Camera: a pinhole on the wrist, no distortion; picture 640 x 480 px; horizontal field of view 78.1 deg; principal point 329.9 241.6 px. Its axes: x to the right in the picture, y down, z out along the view. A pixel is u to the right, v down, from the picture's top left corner.
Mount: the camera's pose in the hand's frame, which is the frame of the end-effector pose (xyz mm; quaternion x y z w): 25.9 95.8 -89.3 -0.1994 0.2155 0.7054 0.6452
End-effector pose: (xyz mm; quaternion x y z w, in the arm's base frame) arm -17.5 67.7 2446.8 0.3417 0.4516 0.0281 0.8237
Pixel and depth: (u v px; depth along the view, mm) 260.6 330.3 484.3
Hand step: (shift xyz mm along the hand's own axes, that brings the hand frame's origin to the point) -76.7 289.4 364.2
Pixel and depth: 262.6 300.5 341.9
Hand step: -20.9 235.8 228.7
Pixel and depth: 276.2 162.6 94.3
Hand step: 45.5 139.6 -5.0
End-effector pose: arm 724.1 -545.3 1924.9 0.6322 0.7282 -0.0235 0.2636
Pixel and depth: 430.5 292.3 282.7
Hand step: -17.6 311.2 106.0
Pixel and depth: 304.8 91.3 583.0
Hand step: 248.6 409.0 403.6
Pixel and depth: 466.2 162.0 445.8
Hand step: 100.5 479.7 189.3
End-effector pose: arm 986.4 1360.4 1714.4 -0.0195 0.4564 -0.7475 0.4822
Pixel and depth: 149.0 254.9 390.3
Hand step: 27.3 166.4 334.5
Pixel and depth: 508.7 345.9 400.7
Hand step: -96.9 462.5 145.7
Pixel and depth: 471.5 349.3 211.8
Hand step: -39.1 273.0 46.2
